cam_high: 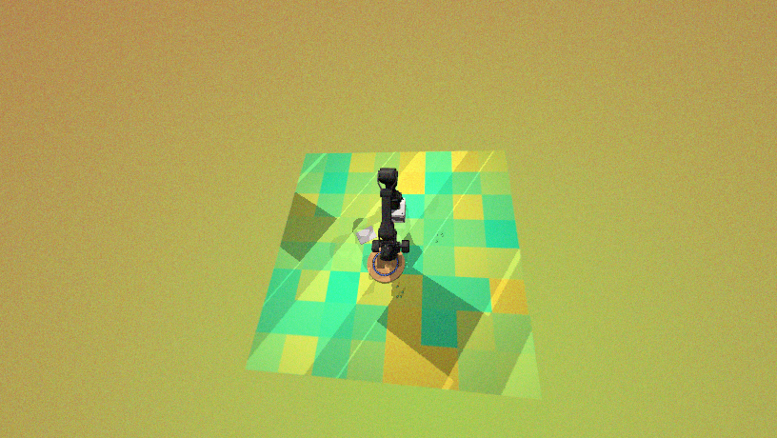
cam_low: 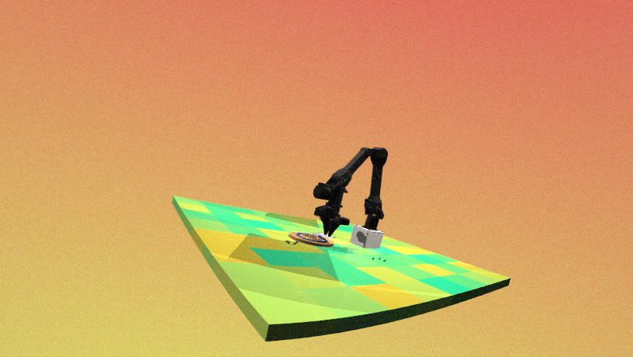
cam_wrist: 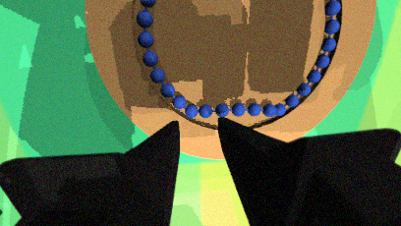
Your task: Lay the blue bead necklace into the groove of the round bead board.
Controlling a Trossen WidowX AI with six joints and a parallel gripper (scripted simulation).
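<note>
Right now my gripper tip is 50 mm short of the round bead board, 40 mm to the left of it and 20 mm above it. From my gripper tip the other things lie so: flat grey piece: 130 mm behind, 140 mm to the right, 30 mm below.
</note>
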